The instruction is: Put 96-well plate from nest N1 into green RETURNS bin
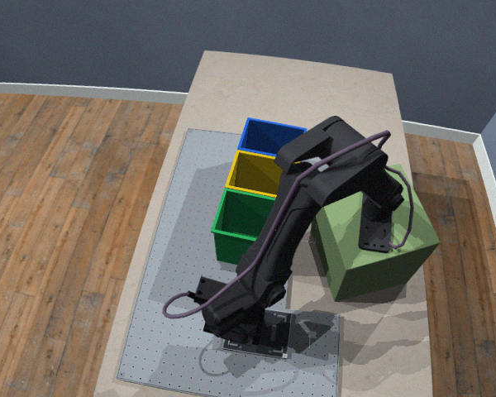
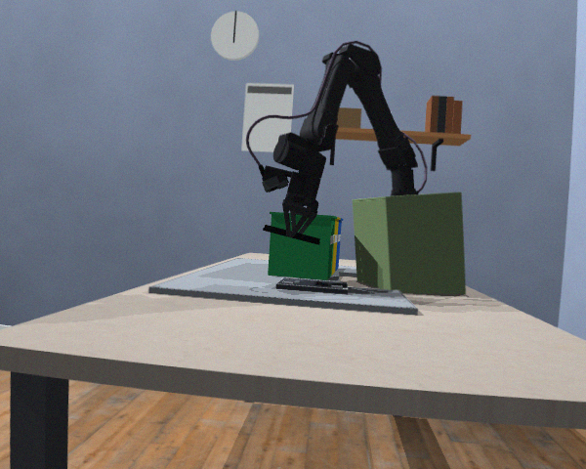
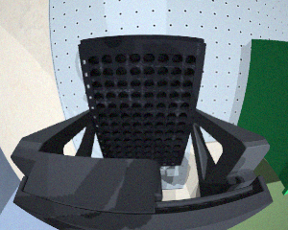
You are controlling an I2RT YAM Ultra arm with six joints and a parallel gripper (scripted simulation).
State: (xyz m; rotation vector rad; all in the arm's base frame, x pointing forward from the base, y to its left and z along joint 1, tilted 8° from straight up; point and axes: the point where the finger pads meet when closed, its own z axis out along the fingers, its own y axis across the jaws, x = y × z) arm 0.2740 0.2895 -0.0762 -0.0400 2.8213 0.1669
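Right now the green bin is 2 cm ahead of my hand, 24 cm to the right of it and 4 cm below it. Round my hand: yellow bin: 2 cm ahead, 38 cm to the right, 4 cm below; grey plate nest: 5 cm behind, 2 cm to the right, 12 cm below; black 96-well plate: right at my hand.
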